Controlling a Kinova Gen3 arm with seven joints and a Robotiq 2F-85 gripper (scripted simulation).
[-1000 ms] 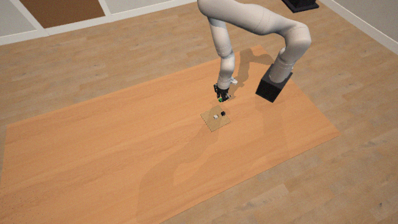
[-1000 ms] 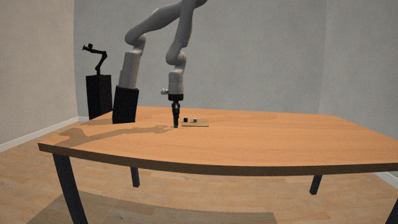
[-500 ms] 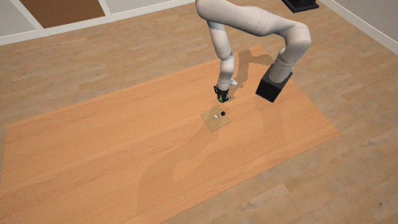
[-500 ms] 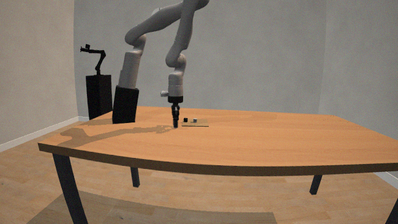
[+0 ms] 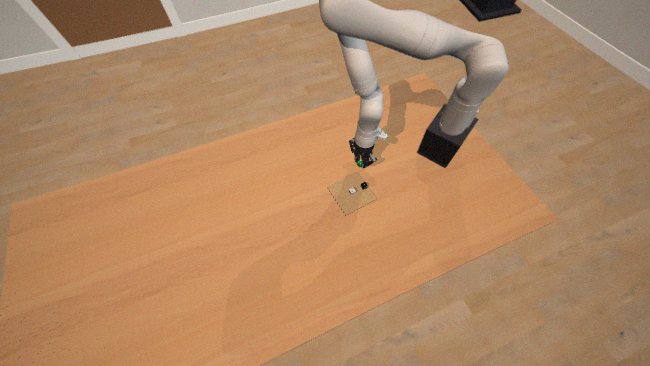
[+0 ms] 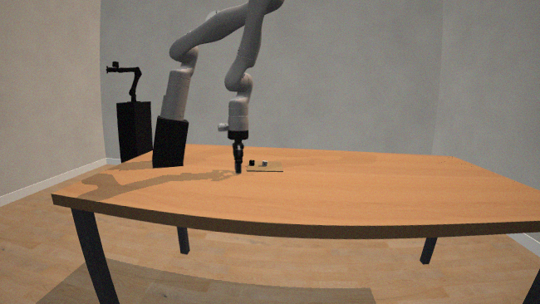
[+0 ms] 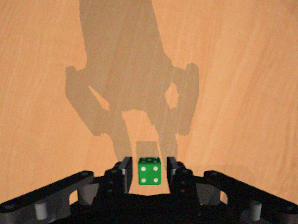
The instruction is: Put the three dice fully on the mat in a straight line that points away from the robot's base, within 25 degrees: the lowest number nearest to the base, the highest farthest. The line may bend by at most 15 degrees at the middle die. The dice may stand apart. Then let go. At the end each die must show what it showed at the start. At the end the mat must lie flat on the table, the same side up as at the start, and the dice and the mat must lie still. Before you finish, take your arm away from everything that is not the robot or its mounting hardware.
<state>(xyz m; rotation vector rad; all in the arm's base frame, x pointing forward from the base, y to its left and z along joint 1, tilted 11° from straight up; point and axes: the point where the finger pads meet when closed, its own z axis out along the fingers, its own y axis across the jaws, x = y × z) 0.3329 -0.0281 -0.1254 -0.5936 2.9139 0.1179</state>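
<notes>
The green die lies 1 cm below my hand. The rest, counted from my hand: white die (7 cm ahead, 12 cm to the left, 1 cm below); black die (2 cm ahead, 10 cm to the left, 1 cm below); tan mat (8 cm ahead, 11 cm to the left, 2 cm below).
</notes>
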